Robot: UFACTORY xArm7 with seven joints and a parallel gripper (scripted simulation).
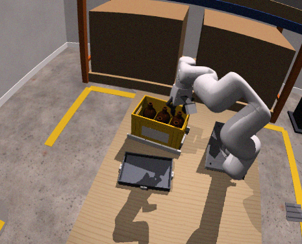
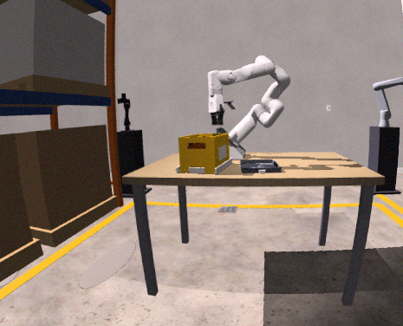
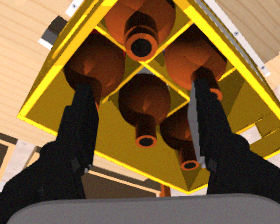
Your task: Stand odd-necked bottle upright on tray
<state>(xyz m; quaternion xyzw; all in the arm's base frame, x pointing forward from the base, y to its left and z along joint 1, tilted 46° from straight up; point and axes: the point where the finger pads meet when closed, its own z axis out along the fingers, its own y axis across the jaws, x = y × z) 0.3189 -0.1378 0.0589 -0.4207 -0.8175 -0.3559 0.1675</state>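
Right now my hand is 160 mm above the yellow crate, 80 mm short of it and 50 mm to the left of it. From my hand the other things lie so: dark grey tray 230 mm below, 220 mm to the left, 90 mm ahead.
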